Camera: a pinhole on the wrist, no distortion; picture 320 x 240 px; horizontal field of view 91.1 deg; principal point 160.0 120.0 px. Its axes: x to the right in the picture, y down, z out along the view. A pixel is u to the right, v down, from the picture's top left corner.
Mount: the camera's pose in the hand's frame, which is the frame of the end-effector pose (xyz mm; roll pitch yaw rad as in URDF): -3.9 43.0 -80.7 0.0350 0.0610 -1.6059
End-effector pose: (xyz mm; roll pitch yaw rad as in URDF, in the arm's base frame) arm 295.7 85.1 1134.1 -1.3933 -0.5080 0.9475
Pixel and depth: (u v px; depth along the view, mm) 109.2 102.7 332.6
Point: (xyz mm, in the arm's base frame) 70.9 244.6 1036.3
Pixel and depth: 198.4 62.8 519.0
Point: -188.3 92.0 1186.5
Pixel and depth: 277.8 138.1 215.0
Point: 175.5 88.4 1270.1
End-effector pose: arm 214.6 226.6 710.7 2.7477 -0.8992 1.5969
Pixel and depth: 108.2 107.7 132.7
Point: 308.3 233.3 684.8
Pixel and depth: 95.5 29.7 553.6
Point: 624.6 297.3 235.7
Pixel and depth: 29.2 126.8 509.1
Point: 784.9 447.7 564.9
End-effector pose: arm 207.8 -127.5 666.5 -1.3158 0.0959 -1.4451
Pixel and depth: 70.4 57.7 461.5
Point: 626.5 137.9 508.3
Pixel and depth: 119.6 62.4 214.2
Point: 346.5 -16.3 623.6
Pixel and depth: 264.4 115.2 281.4
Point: 347.2 -99.8 870.9
